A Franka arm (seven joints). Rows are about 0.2 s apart.
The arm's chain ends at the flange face. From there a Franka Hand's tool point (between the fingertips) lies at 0.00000 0.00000 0.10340 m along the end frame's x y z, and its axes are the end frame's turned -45 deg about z.
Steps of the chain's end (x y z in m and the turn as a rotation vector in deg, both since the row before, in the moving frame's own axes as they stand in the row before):
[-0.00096, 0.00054, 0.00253, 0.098, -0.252, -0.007]
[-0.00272, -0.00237, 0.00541, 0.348, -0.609, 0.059]
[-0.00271, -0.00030, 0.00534, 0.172, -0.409, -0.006]
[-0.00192, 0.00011, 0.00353, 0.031, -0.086, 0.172]
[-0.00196, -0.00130, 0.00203, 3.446, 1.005, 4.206]
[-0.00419, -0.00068, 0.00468, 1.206, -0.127, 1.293]
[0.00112, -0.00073, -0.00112, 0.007, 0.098, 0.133]
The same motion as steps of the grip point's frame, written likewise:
[-0.00126, -0.00074, 0.00253, 0.247, -0.109, -0.007]
[-0.00058, -0.00482, 0.00540, 0.677, -0.185, 0.059]
[-0.00201, -0.00287, 0.00534, 0.411, -0.168, -0.006]
[-0.00151, -0.00143, 0.00353, 0.083, -0.039, 0.172]
[0.00532, -0.00521, 0.00183, 1.726, 3.147, 4.206]
[-0.00109, -0.00513, 0.00466, 0.943, 0.763, 1.293]
[0.00144, 0.00039, -0.00112, -0.064, 0.074, 0.133]

